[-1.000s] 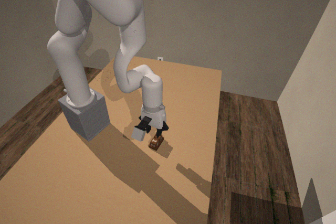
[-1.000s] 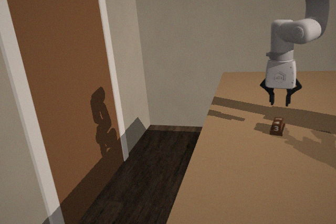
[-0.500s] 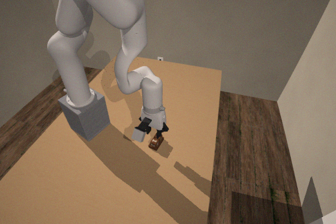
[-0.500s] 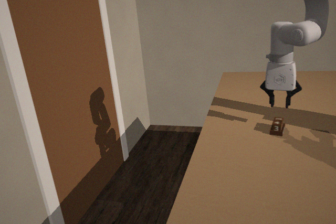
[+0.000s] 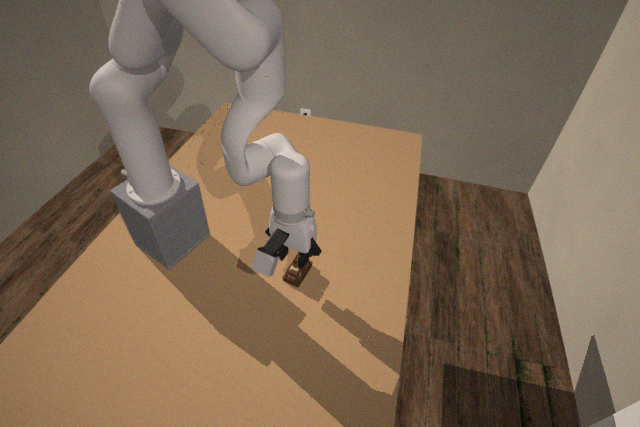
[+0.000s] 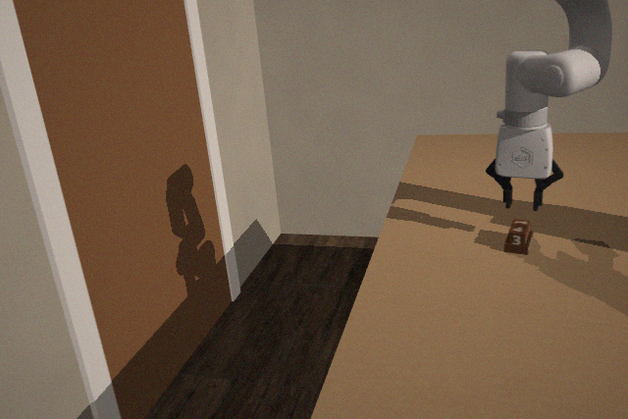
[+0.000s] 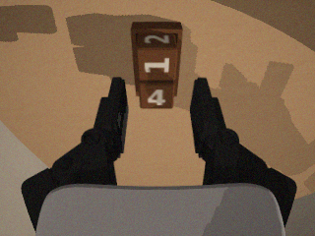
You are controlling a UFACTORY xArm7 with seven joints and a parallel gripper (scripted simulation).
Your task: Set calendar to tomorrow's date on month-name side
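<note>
Right now my hand is 7 cm above the digit cube. The rest, counted from my hand: brown calendar tray: 2 cm to the left, 8 cm below.
</note>
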